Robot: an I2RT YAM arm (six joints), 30 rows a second.
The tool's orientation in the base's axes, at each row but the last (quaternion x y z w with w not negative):
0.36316 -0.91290 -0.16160 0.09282
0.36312 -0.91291 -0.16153 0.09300
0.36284 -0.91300 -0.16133 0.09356
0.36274 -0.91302 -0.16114 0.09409
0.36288 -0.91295 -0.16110 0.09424
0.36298 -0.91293 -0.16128 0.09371
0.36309 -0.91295 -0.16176 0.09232
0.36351 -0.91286 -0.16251 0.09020
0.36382 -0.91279 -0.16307 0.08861
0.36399 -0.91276 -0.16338 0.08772
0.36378 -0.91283 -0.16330 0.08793
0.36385 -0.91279 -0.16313 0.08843
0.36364 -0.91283 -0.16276 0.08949
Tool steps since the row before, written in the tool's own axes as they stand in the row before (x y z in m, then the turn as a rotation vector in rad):
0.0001 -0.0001 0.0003 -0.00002 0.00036 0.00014
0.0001 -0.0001 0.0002 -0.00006 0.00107 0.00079
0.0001 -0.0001 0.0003 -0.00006 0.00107 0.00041
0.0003 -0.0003 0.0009 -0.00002 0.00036 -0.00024
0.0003 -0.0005 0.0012 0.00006 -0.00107 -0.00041
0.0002 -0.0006 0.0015 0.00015 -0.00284 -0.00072
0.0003 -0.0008 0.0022 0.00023 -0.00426 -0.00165
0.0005 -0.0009 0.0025 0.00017 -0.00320 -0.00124
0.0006 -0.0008 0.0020 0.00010 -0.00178 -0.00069
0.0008 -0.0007 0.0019 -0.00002 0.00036 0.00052
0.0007 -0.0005 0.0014 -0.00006 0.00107 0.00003
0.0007 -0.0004 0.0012 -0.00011 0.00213 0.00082
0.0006 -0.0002 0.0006 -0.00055 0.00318 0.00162
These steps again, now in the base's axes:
-0.0001 -0.0001 -0.0003 -0.00025 0.00029 0.00000
-0.0001 -0.0001 -0.0002 -0.00086 0.00095 -0.00035
-0.0001 -0.0001 -0.0003 -0.00075 0.00087 0.00000
-0.0003 -0.0002 -0.0009 -0.00014 0.00021 0.00035
-0.0002 -0.0003 -0.0013 0.00075 -0.00087 0.00000
-0.0002 -0.0002 -0.0016 0.00190 -0.00221 -0.00035
-0.0003 -0.0003 -0.0023 0.00300 -0.00345 0.00000
-0.0005 -0.0004 -0.0026 0.00226 -0.00259 0.00000
-0.0005 -0.0005 -0.0021 0.00125 -0.00144 0.00000
-0.0007 -0.0006 -0.0020 -0.00036 0.00038 -0.00035
-0.0006 -0.0005 -0.0015 -0.00065 0.00078 0.00036
-0.0006 -0.0005 -0.0012 -0.00150 0.00172 0.00000
-0.0005 -0.0004 -0.0006 -0.00208 0.00293 -0.00038

